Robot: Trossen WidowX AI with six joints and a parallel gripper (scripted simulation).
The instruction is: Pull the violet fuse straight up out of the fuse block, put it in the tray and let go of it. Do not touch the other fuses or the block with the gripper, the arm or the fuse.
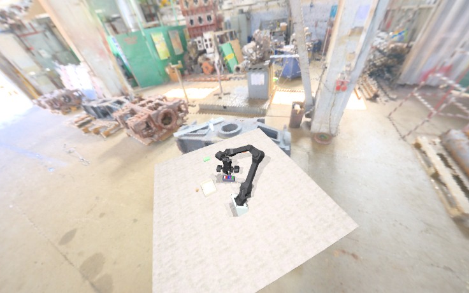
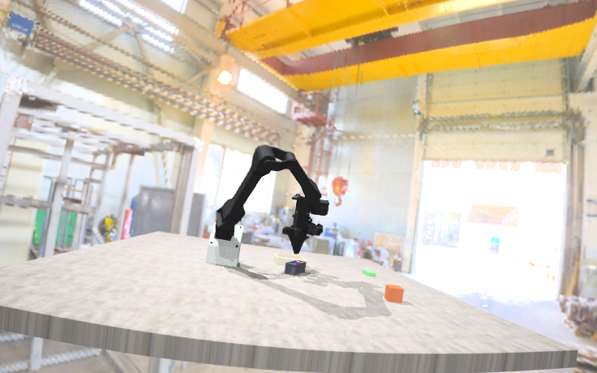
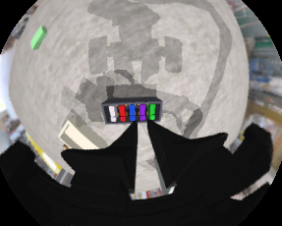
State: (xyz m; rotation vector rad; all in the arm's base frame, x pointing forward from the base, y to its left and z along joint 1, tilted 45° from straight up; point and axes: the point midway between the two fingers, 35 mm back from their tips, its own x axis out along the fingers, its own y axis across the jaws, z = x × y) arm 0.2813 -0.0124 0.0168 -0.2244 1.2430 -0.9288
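The violet fuse lies 50 mm below my gripper tip. Round my gripper tip: orange cube 280 mm ahead, 260 mm to the right, 50 mm below; tray 200 mm to the left, 70 mm below; green block 350 mm ahead, 140 mm to the left, 70 mm below.
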